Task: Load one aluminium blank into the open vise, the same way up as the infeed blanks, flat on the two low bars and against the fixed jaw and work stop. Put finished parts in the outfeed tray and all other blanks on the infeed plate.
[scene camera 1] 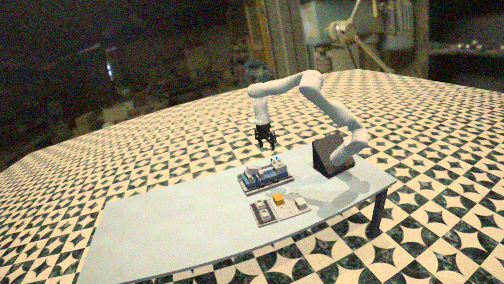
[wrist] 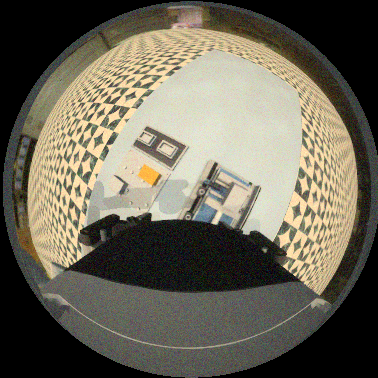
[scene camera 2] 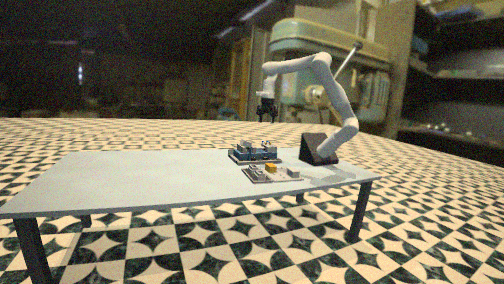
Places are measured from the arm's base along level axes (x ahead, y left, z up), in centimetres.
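Where they show: gripper, fingertip midpoint: (scene camera 1: 266,149) (scene camera 2: 265,123); arm's base, origin of the base link: (scene camera 1: 336,159) (scene camera 2: 322,152).
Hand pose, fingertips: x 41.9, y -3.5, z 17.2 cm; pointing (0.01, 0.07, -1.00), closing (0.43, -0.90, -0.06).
Each offset is from my fingertips to the top centre of the thing. "*": to the spot under its first point.
My gripper (scene camera 1: 267,146) (scene camera 2: 267,120) (wrist: 183,224) is open and empty, high above the table near the vise. The blue vise {dz -15.1, dx +2.0, dy -7.9 cm} (scene camera 1: 272,176) (scene camera 2: 248,154) (wrist: 204,212) has light grey blocks at its upper parts; its low bars and work stop are too blurred to tell, and my gripper hides part of it in the wrist view. A grey aluminium blank {dz -20.6, dx -7.4, dy +24.9 cm} (scene camera 1: 300,202) (scene camera 2: 293,172) (wrist: 121,185) stands on the infeed plate (scene camera 1: 290,210) (scene camera 2: 281,175) at its robot side. The dark outfeed tray (scene camera 1: 255,210) (wrist: 173,160) holds two light parts with framed tops.
An orange block {dz -20.6, dx +1.6, dy +15.9 cm} (scene camera 1: 278,199) (scene camera 2: 270,168) (wrist: 149,174) stands on the infeed plate beside the outfeed tray. Small round pins stick up from that plate. Blue-tipped nozzles {* dz -14.4, dx -5.8, dy -11.8 cm} (scene camera 1: 274,159) rise at the vise's robot end. The dark wedge-shaped arm mount (scene camera 1: 326,157) (scene camera 2: 312,149) stands to the right.
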